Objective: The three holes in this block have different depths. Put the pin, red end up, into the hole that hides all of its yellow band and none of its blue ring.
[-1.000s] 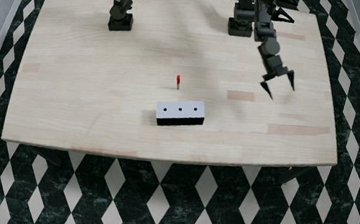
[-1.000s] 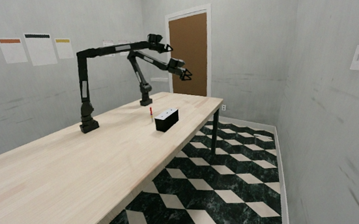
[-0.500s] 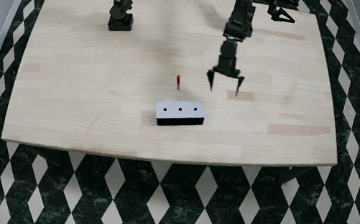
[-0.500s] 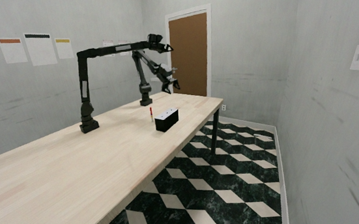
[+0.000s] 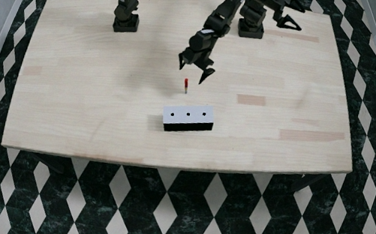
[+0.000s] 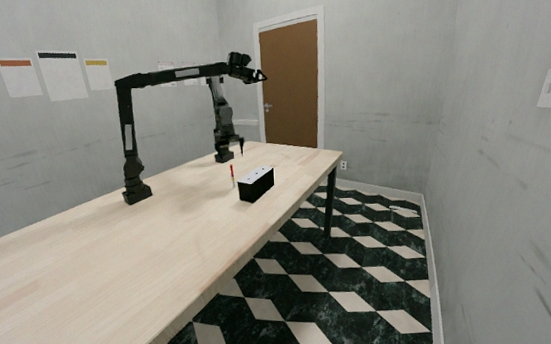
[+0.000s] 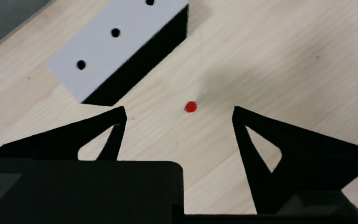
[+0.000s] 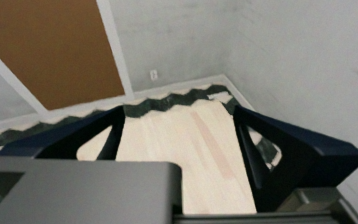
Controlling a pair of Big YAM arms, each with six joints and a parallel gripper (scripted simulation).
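Note:
The pin is 10 mm to the right of my left hand and 90 mm below it. From my left hand the other things lie so: block (140 mm ahead, 110 mm below).

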